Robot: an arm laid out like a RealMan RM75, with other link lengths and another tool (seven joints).
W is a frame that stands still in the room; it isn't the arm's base.
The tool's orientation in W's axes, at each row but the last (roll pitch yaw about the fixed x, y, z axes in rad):
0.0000 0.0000 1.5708
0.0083 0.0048 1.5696
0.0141 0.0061 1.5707
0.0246 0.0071 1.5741
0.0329 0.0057 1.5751
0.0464 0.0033 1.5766
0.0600 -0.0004 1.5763
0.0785 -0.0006 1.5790
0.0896 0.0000 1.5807
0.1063 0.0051 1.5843
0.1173 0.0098 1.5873
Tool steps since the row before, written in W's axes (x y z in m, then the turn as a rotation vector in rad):
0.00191 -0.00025 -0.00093 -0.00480 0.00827 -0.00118
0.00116 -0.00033 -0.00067 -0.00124 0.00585 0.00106
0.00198 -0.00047 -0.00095 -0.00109 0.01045 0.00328
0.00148 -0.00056 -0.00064 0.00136 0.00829 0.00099
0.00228 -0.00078 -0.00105 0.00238 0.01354 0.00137
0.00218 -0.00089 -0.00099 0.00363 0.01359 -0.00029
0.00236 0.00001 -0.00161 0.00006 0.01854 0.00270
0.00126 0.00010 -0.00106 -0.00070 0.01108 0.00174
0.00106 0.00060 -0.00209 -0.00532 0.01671 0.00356
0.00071 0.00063 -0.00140 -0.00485 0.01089 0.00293
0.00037 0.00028 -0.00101 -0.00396 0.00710 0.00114
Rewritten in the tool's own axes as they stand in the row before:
-0.00025 -0.00191 -0.00093 0.00827 0.00480 -0.00118
-0.00033 -0.00117 -0.00066 0.00584 0.00126 0.00108
-0.00046 -0.00199 -0.00092 0.01043 0.00114 0.00333
-0.00056 -0.00149 -0.00061 0.00828 -0.00136 0.00108
-0.00078 -0.00231 -0.00098 0.01352 -0.00239 0.00153
-0.00090 -0.00222 -0.00089 0.01357 -0.00372 -0.00007
0.00000 -0.00245 -0.00147 0.01854 0.00000 0.00270
0.00009 -0.00134 -0.00096 0.01109 0.00074 0.00168
0.00059 -0.00125 -0.00199 0.01676 0.00545 0.00308
0.00063 -0.00086 -0.00131 0.01094 0.00499 0.00247
0.00028 -0.00049 -0.00096 0.00715 0.00396 0.00075

